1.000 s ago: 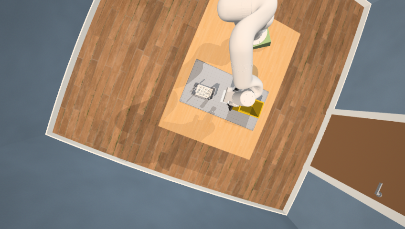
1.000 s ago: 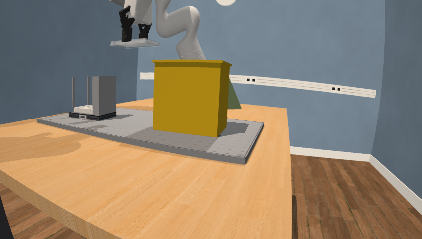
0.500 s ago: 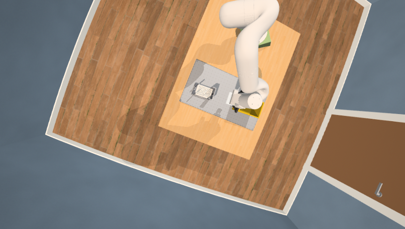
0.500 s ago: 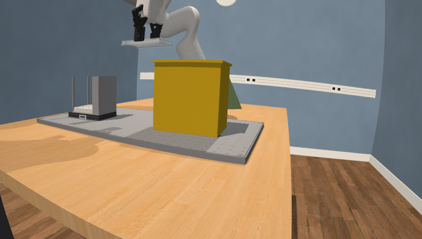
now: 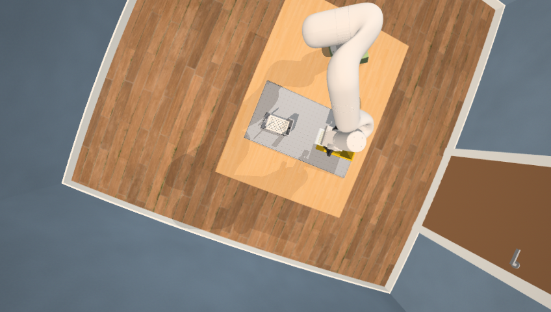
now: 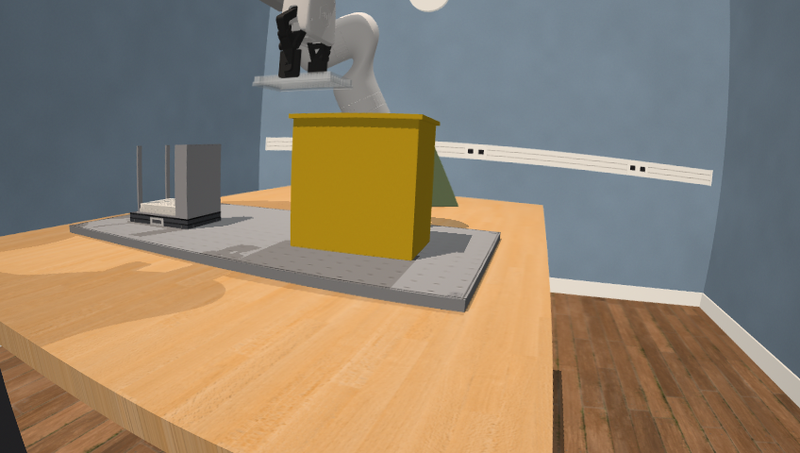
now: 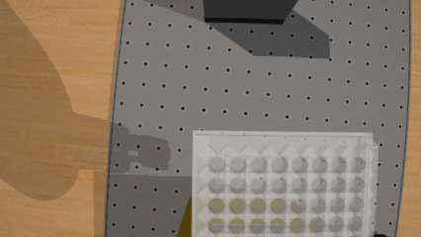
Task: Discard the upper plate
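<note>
My gripper is now 10 mm short of the yellow plastics bin W1, 110 mm to the right of it and 160 mm above it. Round my hand: clear 96-well plate (10 mm below); grey wall (10 mm behind, 190 mm to the right, 160 mm below).
</note>
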